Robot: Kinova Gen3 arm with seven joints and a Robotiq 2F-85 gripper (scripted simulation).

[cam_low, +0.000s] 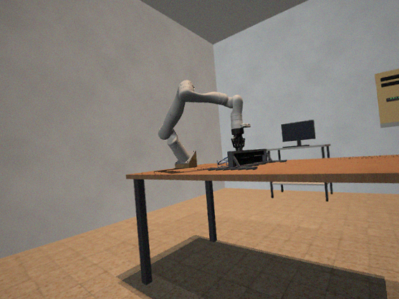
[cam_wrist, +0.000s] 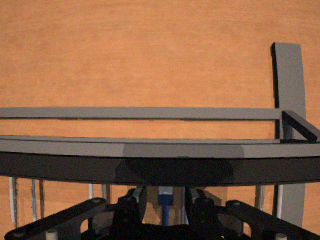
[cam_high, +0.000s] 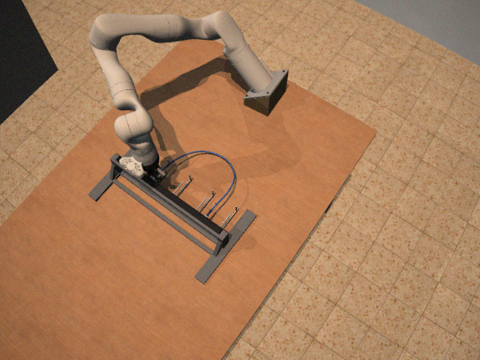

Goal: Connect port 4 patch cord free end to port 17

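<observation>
Now: hand 20 mm above the plug and 10 mm short of it.
</observation>
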